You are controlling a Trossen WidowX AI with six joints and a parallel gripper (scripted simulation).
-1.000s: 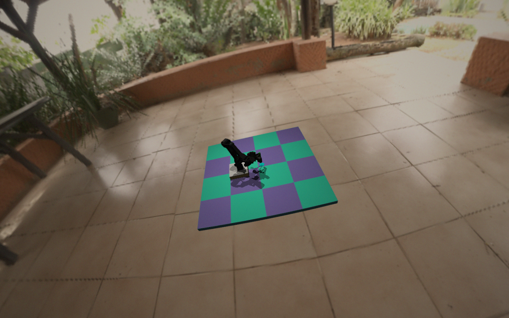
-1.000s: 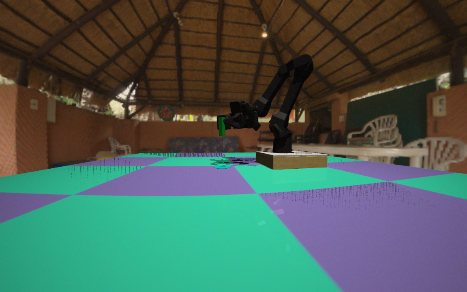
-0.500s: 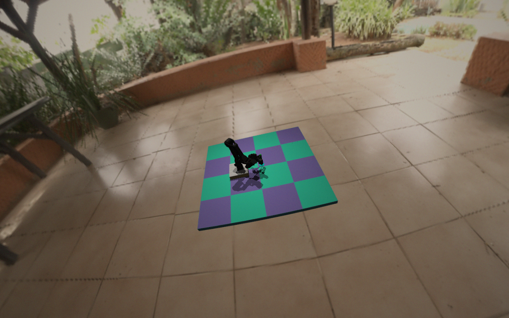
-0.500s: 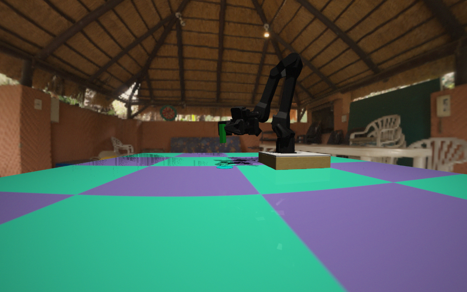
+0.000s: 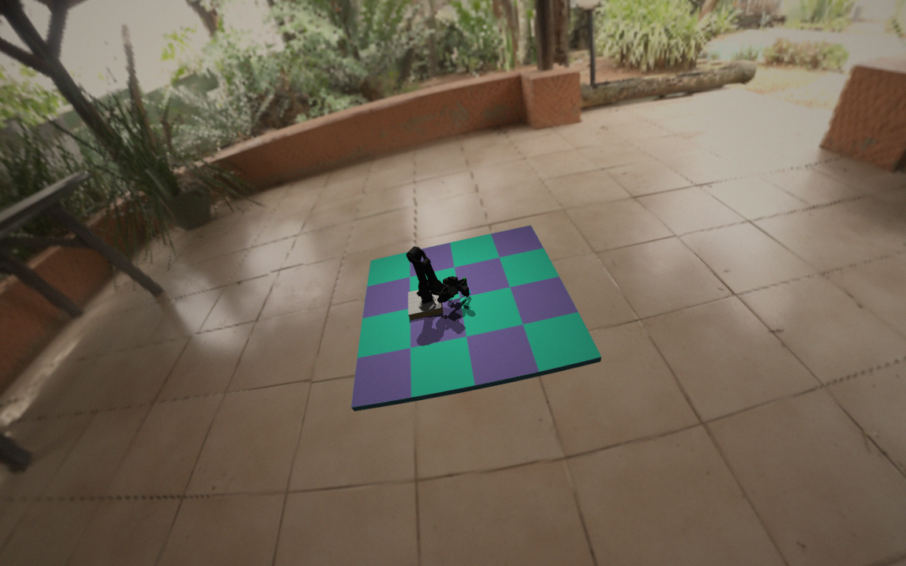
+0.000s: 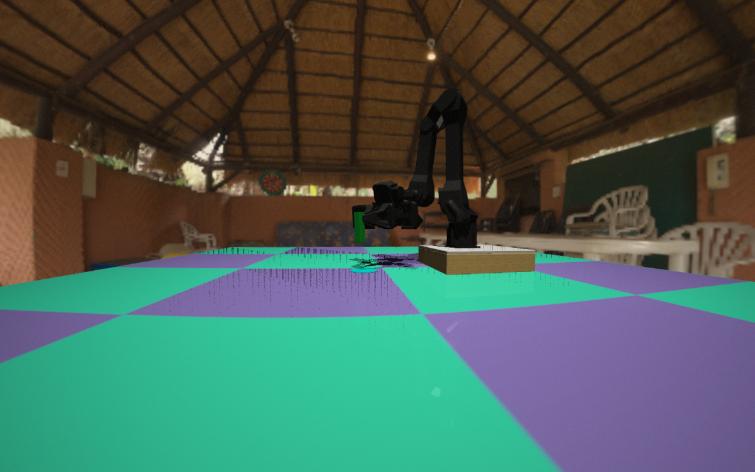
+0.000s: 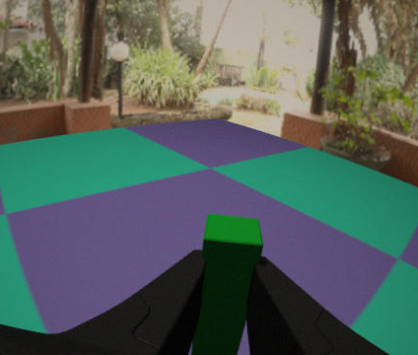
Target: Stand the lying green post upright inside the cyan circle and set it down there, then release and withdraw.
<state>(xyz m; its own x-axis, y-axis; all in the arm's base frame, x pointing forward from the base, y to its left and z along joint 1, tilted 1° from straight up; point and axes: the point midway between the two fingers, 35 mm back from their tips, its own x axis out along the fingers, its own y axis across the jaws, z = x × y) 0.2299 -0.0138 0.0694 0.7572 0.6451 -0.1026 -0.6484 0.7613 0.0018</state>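
The cyan circle is 11 cm below my gripper tip, 1 cm to the left of it and 1 cm behind it. Round my gripper tip: green post: 2 cm below.
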